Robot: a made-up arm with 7 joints.
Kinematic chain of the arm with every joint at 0, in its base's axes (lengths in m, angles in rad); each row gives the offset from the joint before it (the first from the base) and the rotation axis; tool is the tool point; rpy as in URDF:
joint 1: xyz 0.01 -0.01 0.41 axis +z
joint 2: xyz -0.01 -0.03 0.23 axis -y
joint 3: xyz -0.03 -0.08 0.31 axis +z
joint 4: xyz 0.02 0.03 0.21 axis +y
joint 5: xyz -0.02 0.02 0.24 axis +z
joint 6: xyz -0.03 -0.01 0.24 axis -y
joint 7: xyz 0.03 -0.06 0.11 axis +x
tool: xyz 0.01 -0.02 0 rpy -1.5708 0 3.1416
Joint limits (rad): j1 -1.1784..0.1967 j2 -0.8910..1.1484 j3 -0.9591..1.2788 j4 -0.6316..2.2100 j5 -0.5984..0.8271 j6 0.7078..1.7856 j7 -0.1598..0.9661
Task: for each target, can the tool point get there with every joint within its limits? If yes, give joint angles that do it. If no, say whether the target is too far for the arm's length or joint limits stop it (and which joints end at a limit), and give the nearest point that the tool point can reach.
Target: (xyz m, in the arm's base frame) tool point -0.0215 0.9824 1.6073
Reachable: no: too far | nearest point -0.0928 0.7430 1.4032 | short by 0.323 m
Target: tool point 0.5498 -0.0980 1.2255
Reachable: yes | joints -0.6402 -0.0667 0.6331 1.6254 -0.4541 0.8227 0.3734
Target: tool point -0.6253 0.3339 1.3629
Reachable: yes | joints -0.6212 0.4687 -0.2554 -0.3079 0.1060 1.6578 0.6018
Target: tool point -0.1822 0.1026 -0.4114
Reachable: no: joint limits stop it (at a limit: joint 1, joint 2, joint 4, joint 5, joint 6, joint 7) | nearest point 0.0529 -0.4447 0.3803 | short by 0.991 m
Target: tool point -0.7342 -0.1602 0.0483
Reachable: no: joint limits stop it (at a limit: joint 2, joint 4, joint 5, joint 6, joint 7) | nearest point -0.9097 -0.1956 0.5483 | short by 0.531 m
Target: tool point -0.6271 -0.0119 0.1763
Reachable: no: joint limits stop it (at a limit: joint 2, joint 4, joint 5, joint 6, joint 7) | nearest point -0.9256 -0.0128 0.5498 | short by 0.478 m
